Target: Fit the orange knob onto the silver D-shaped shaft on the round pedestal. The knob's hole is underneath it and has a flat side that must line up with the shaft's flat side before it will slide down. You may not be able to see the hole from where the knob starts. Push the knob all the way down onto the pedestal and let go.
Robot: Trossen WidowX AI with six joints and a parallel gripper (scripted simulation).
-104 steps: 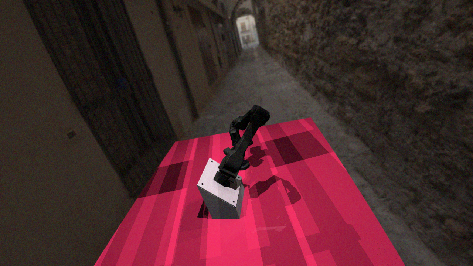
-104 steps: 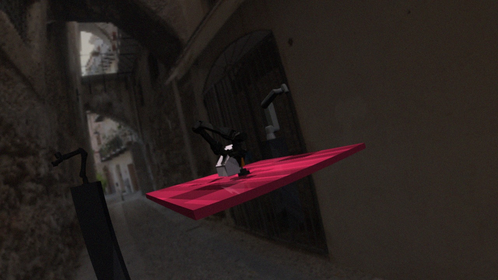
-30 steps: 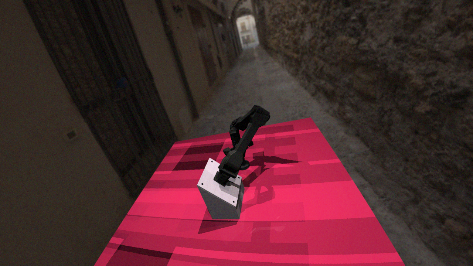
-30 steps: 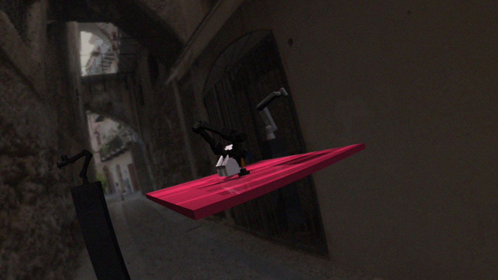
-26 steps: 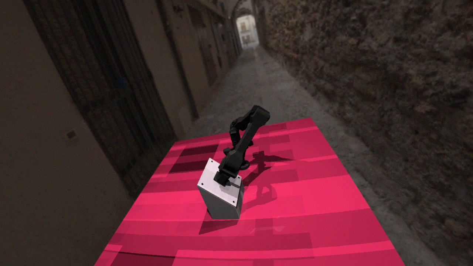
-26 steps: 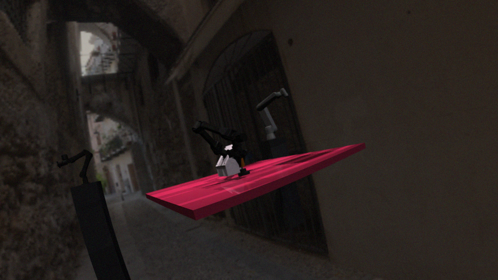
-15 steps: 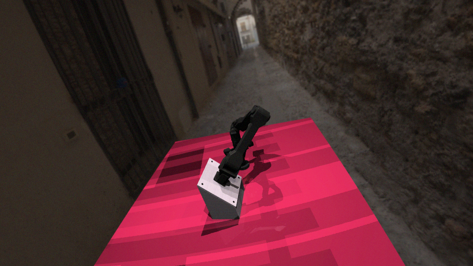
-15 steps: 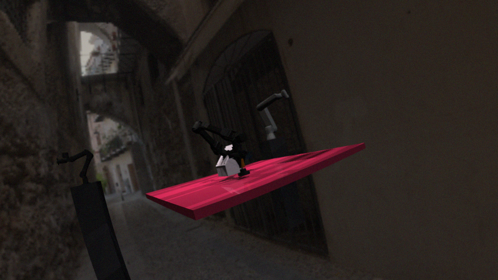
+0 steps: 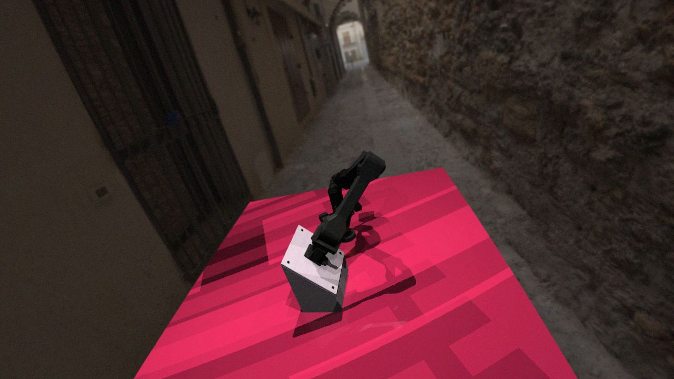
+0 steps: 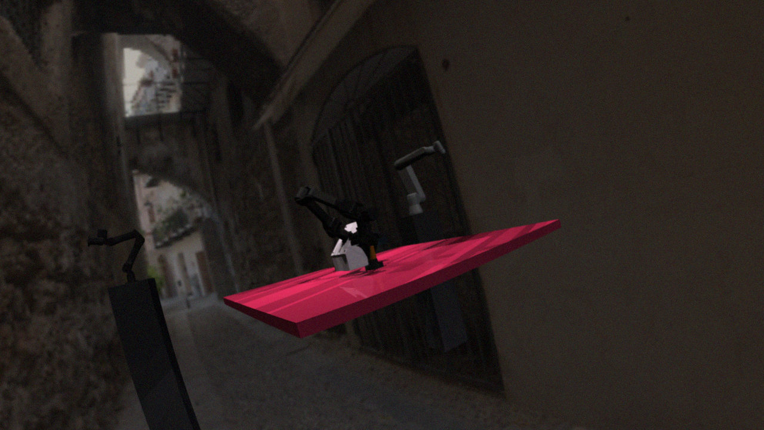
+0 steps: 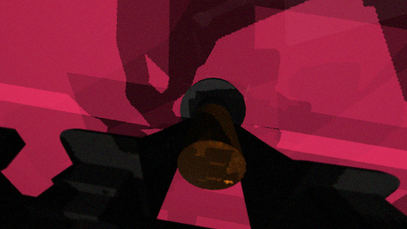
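Right now my gripper tip is 20 mm above the dark round pedestal. Also, from my gripper tip: orange knob 30 mm above.
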